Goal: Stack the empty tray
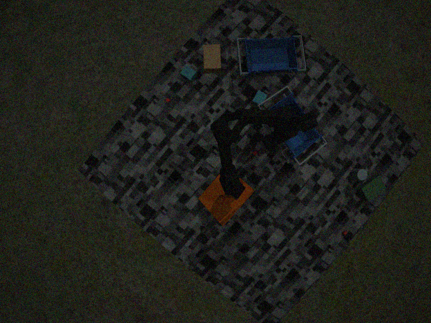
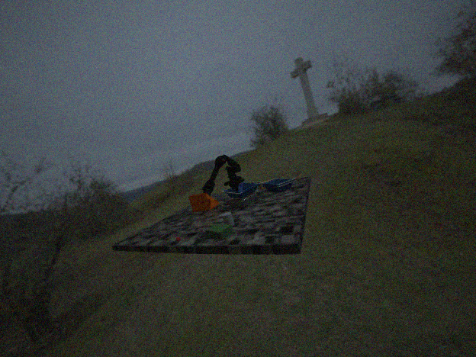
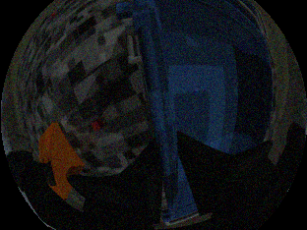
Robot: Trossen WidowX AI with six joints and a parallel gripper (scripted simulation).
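The blue tray lies 70 mm ahead of my gripper tip, 20 mm to the right of it and 20 mm above it. Round my gripper tip: tan block (460 mm to the left, 130 mm ahead, 70 mm below); then white disc (450 mm to the right, 100 mm ahead, 60 mm below); then green block (560 mm to the right, 90 mm ahead, 80 mm below).
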